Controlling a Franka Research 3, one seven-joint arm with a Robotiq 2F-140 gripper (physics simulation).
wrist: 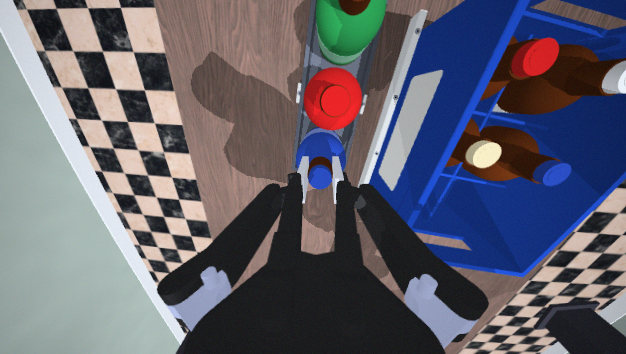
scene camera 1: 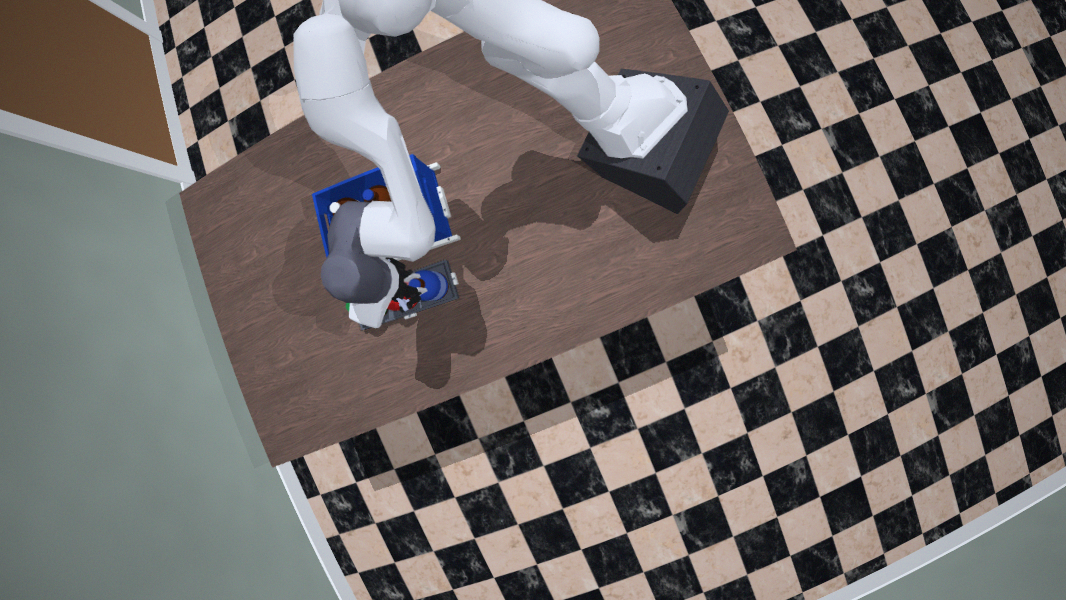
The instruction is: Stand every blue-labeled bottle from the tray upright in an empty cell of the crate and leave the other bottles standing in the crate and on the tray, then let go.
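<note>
The blue-labeled bottle (scene camera 1: pixel 434 286) (wrist: pixel 320 145) stands upright at one end of the grey tray (scene camera 1: pixel 454 289) (wrist: pixel 308 60). My gripper (scene camera 1: pixel 417 283) (wrist: pixel 320 166) is shut on its brown neck, just below the blue cap, with one finger on each side. A red bottle (scene camera 1: pixel 393 305) (wrist: pixel 332 120) stands beside it on the tray, and a green bottle (scene camera 1: pixel 348 307) (wrist: pixel 350 32) stands beyond the red one. The blue crate (scene camera 1: pixel 441 219) (wrist: pixel 450 105) stands beside the tray. In the wrist view, its near-end part shows no bottle. The base of the held bottle is hidden.
Brown bottles with a red cap (wrist: pixel 536 57), a white cap (wrist: pixel 617 79) (scene camera 1: pixel 334 207), a cream cap (wrist: pixel 483 154) and a blue cap (wrist: pixel 556 173) (scene camera 1: pixel 367 194) stand in the crate; their labels are mostly hidden. The arm covers part of the crate in the scene view.
</note>
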